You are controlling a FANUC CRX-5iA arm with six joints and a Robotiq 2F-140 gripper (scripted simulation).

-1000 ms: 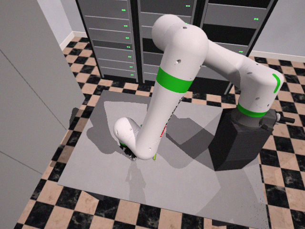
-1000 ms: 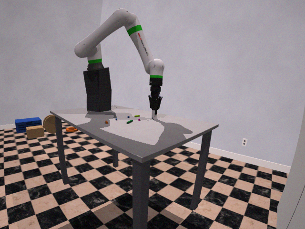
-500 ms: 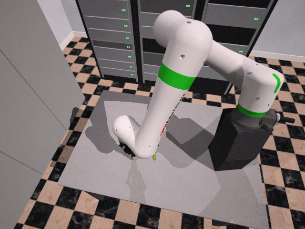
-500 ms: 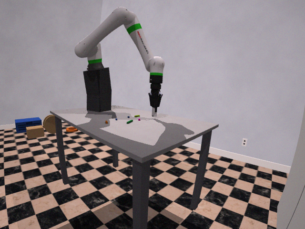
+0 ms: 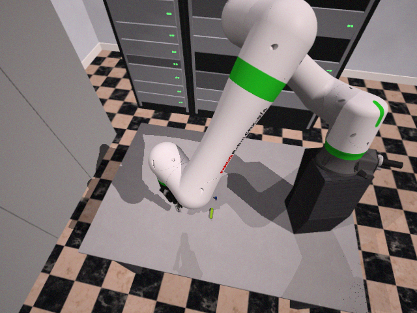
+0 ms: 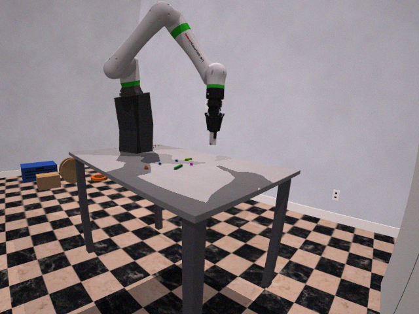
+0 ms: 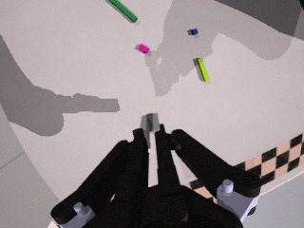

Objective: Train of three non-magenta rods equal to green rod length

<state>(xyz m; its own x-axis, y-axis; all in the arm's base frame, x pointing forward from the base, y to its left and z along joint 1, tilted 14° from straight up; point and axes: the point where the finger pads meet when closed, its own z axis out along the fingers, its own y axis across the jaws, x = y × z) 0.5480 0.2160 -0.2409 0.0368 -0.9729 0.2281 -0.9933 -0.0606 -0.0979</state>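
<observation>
My hand is 12 cm past the lime rod, 6 cm to the left of it and 13 cm above it. Also, from my hand: magenta rod 1 cm behind, 13 cm to the right, 13 cm below; then grey rod 3 cm below; then green rod 2 cm ahead, 22 cm to the right, 13 cm below.
</observation>
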